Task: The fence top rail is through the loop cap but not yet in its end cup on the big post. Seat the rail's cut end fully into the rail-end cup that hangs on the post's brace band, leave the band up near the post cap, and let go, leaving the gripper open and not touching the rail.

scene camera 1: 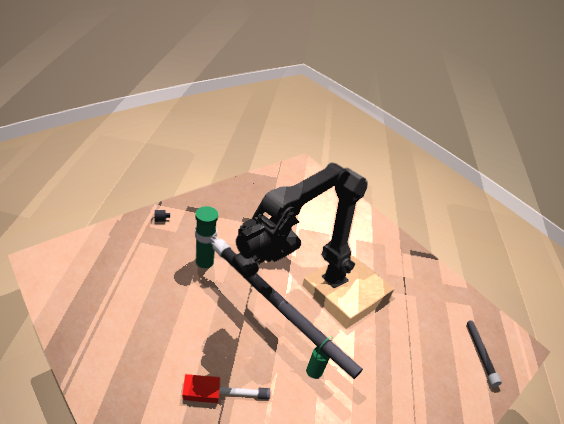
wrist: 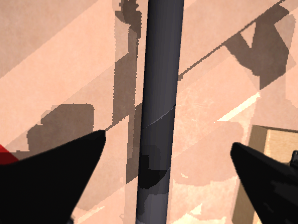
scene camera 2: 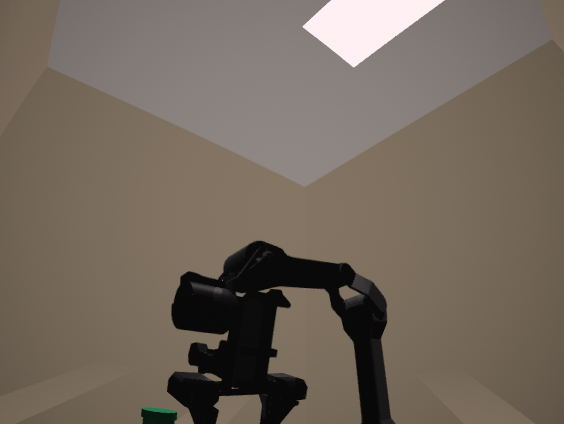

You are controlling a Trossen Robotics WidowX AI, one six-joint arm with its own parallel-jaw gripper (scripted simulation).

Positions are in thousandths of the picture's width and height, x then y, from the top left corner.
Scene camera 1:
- my gripper: 462, 633
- dark top rail: 473, 685
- big green post: 366, 511
